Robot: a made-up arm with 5 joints.
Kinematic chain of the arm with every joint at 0, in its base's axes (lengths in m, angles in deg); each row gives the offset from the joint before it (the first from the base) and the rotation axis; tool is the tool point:
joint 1: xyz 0 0 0.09 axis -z
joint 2: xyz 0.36 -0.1 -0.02 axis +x
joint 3: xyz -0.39 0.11 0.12 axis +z
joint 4: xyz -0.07 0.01 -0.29 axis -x
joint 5: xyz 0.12 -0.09 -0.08 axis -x
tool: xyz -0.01 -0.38 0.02
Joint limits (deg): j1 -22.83..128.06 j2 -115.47..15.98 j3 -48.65..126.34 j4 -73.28..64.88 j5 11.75..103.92
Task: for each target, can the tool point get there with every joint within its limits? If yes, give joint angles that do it. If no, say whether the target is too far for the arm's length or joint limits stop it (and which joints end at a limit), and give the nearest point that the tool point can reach.
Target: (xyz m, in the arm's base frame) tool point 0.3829 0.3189 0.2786
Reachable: no: joint limits stop it (at a limit: joint 2, joint 3, joint 5) | nearest point 0.2922 0.2434 0.1943 | short by 0.145 m
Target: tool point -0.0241 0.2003 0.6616
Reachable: no: joint limits stop it (at a limit: joint 1, joint 2, joint 5) | nearest point -0.0838 0.2033 0.4734 | short by 0.197 m
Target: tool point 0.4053 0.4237 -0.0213
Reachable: no: joint limits stop it (at a limit: joint 2, joint 3, joint 5) | nearest point 0.3218 0.3364 -0.0331 | short by 0.121 m
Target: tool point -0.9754 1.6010 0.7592
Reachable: no: too far | nearest point -0.4458 0.4929 0.3011 | short by 1.311 m
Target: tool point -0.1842 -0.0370 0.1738
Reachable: yes | joints 61.25 -37.69 -16.00 -30.94 84.76
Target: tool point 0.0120 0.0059 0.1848
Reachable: yes | joints 43.00 -10.91 -20.50 7.50 91.92
